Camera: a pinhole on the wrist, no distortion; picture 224 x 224 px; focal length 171.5 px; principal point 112.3 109.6 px. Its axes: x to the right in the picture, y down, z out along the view. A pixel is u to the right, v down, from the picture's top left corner.
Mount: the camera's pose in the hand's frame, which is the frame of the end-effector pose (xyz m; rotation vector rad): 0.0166 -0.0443 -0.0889 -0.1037 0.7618 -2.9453
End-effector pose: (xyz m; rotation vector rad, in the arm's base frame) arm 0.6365 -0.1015 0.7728 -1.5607 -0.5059 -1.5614
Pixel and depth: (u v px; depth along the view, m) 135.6 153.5 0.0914
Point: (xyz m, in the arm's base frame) 0.5404 -0.0598 0.8141
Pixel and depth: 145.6 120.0 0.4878
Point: 0.5842 0.3379 0.8759
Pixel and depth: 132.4 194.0 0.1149
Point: 0.5121 -0.0349 0.8293
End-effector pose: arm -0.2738 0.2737 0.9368 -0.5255 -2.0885 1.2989
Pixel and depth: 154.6 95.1 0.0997
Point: -0.2774 0.2336 1.0146
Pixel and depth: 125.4 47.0 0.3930
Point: -0.5050 0.0192 0.9338
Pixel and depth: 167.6 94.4 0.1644
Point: -0.3023 0.1672 1.0140
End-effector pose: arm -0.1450 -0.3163 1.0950 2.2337 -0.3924 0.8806
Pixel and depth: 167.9 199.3 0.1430
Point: -0.0612 -0.1864 0.9962
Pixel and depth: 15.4 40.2 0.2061
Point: 0.0489 -0.3675 1.0990
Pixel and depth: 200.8 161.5 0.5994
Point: 0.1261 -0.1880 0.4925
